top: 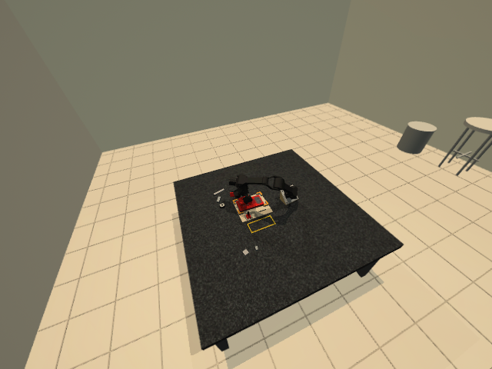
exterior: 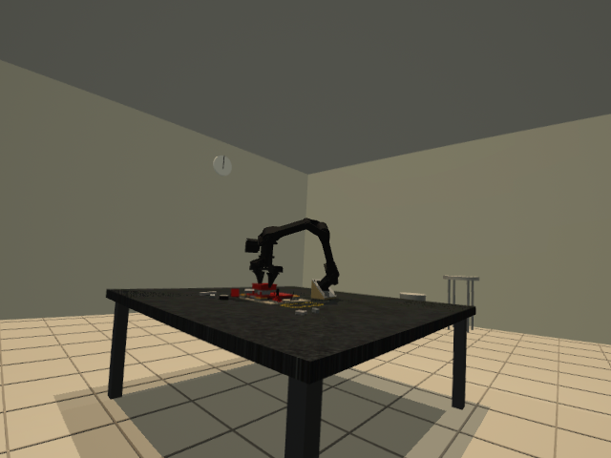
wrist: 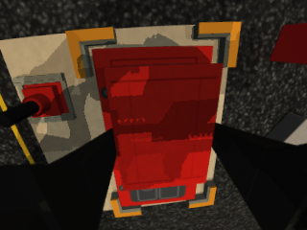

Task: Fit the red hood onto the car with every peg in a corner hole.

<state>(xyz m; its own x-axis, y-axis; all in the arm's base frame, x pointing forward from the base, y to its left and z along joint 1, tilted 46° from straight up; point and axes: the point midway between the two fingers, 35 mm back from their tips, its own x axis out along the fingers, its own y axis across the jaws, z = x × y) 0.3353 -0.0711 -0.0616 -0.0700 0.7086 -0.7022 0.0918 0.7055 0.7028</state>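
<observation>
Now: the red hood right at my gripper tip. Also, from my gripper tip: beige jig (50 mm below, 40 mm behind, 20 mm to the left); wheel (170 mm ahead, 80 mm to the right, 50 mm below).
</observation>
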